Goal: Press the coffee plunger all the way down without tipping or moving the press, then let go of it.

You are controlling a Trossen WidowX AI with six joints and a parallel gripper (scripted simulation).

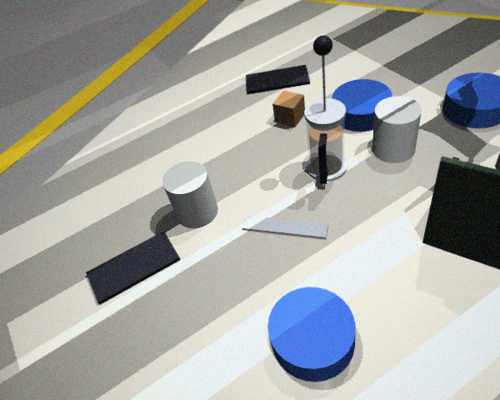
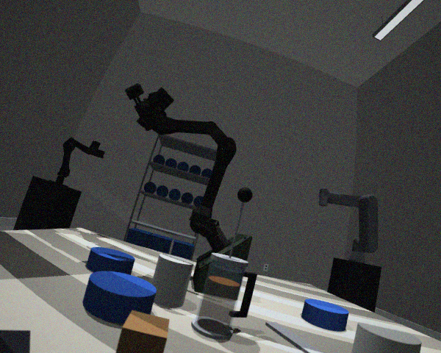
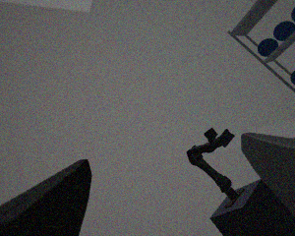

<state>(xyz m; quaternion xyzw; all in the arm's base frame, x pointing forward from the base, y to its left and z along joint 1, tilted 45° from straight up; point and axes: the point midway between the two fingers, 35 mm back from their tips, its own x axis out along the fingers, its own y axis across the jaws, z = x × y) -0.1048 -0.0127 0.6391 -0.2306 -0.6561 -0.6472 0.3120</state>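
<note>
The coffee press is 390 mm ahead of my gripper tip, 480 mm to the left of it and 470 mm below it. Round my gripper tip: orange-brown cube: 550 mm ahead, 380 mm to the left, 580 mm below; then pale flat strip: 390 mm ahead, 640 mm to the left, 600 mm below.
</note>
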